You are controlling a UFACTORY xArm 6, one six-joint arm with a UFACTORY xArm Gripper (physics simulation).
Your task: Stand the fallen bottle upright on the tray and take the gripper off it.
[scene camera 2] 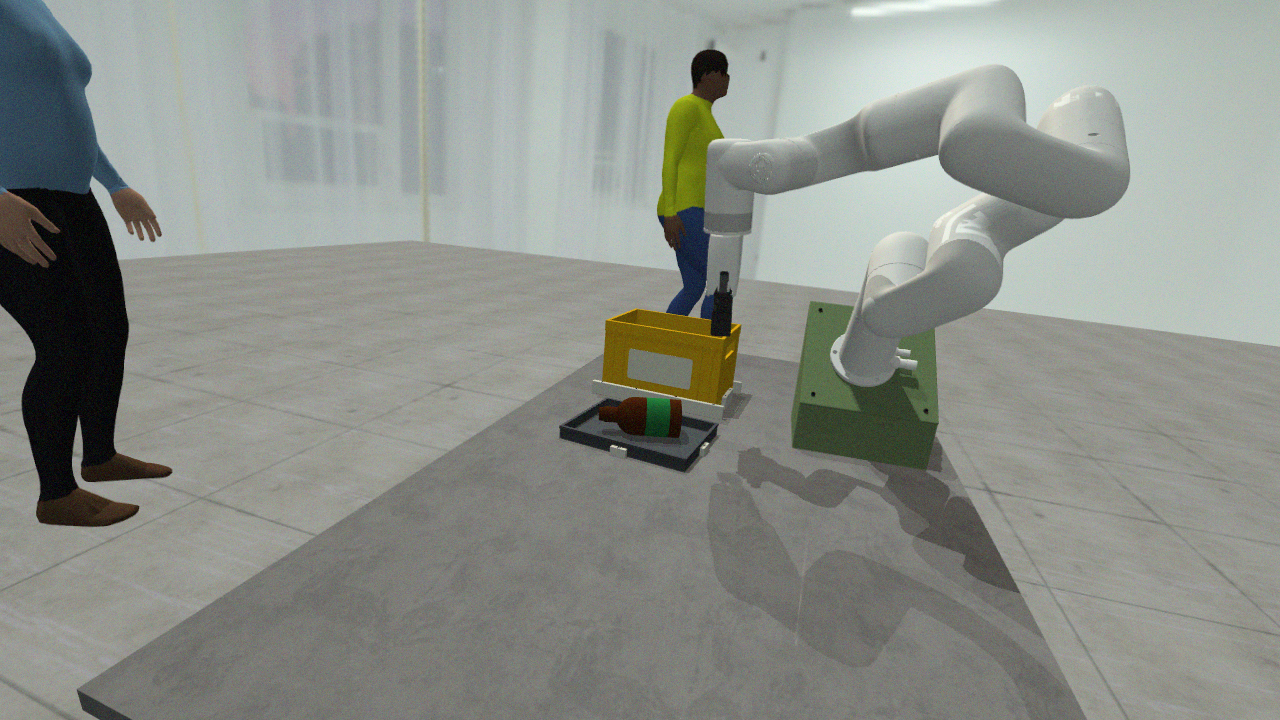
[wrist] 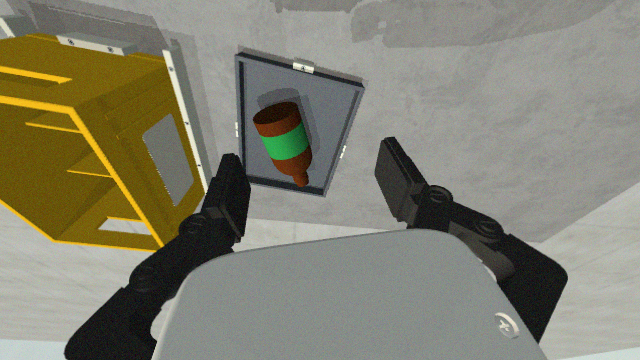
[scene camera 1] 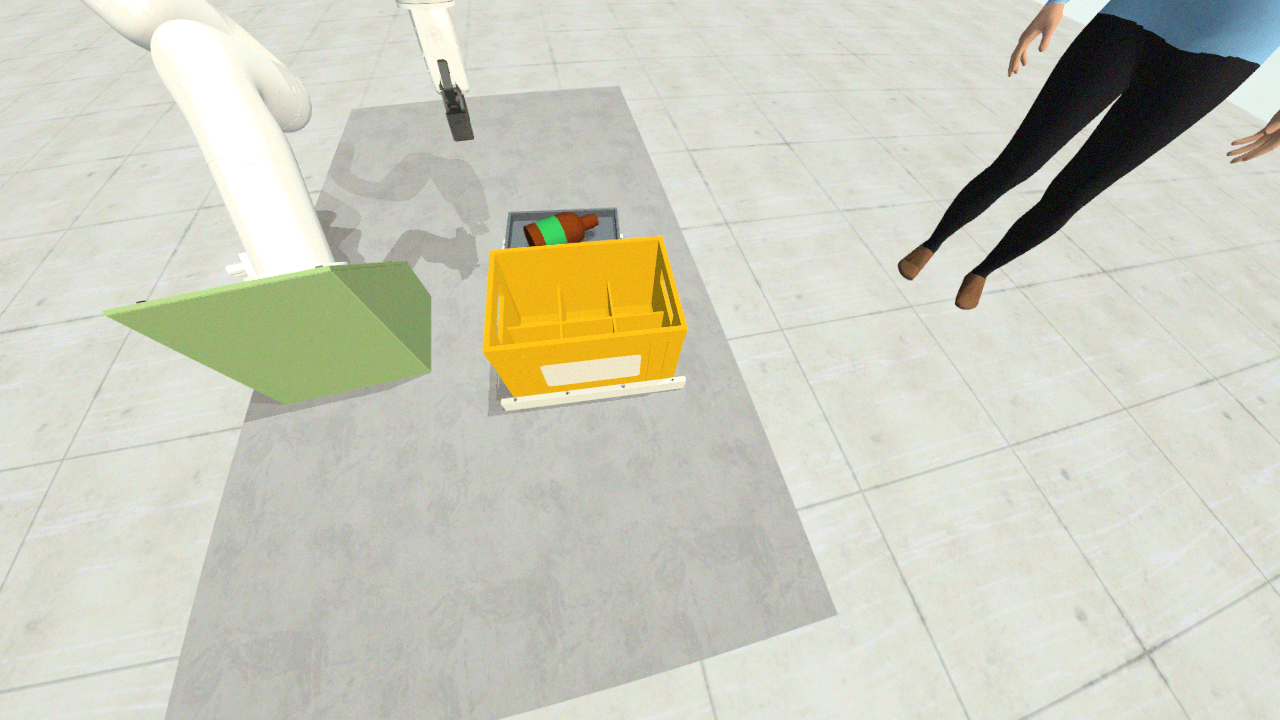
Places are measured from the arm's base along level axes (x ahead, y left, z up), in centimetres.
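Pixels of known places: gripper, fingertip midpoint: (scene camera 2: 721, 325) (wrist: 312, 163) (scene camera 1: 462, 130); arm's base, link origin: (scene camera 2: 862, 359) (scene camera 1: 301, 276).
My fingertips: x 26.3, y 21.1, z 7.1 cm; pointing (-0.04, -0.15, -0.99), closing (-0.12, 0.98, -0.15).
For each thing: its middle in the pictures, then the offset to it from my fingertips.
- brown bottle with a green label, body centre: (wrist: 290, 152) (scene camera 2: 639, 416) (scene camera 1: 564, 231) dx +14.0, dy -4.3, dz -20.6 cm
- shallow dark grey tray, body centre: (scene camera 2: 641, 430) (wrist: 292, 140) (scene camera 1: 563, 242) dx +13.4, dy -4.5, dz -23.5 cm
- yellow crate with compartments, body centre: (scene camera 1: 587, 321) (wrist: 111, 155) (scene camera 2: 672, 358) dx +14.2, dy -32.5, dz -16.0 cm
A brown bottle with a green label (scene camera 1: 556, 229) (scene camera 2: 653, 418) (wrist: 285, 142) lies on its side in a shallow dark grey tray (scene camera 1: 617, 222) (scene camera 2: 580, 437) (wrist: 345, 135). In the wrist view its neck points toward the tray's lower rim, and its base faces the upper part of the tray. My gripper (scene camera 1: 460, 134) (scene camera 2: 721, 331) (wrist: 312, 163) is open and empty. It hangs above the level of the bottle and apart from it. In scene camera 1 it shows up and to the left of the tray.
A yellow crate with compartments (scene camera 1: 586, 344) (scene camera 2: 666, 367) (wrist: 150, 115) stands beside the tray, with white rails at its foot. The arm's green base block (scene camera 1: 295, 335) (scene camera 2: 859, 429) stands to one side. A person in blue (scene camera 1: 1074, 116) (scene camera 2: 67, 268) and one in yellow-green (scene camera 2: 687, 161) stand off the mat.
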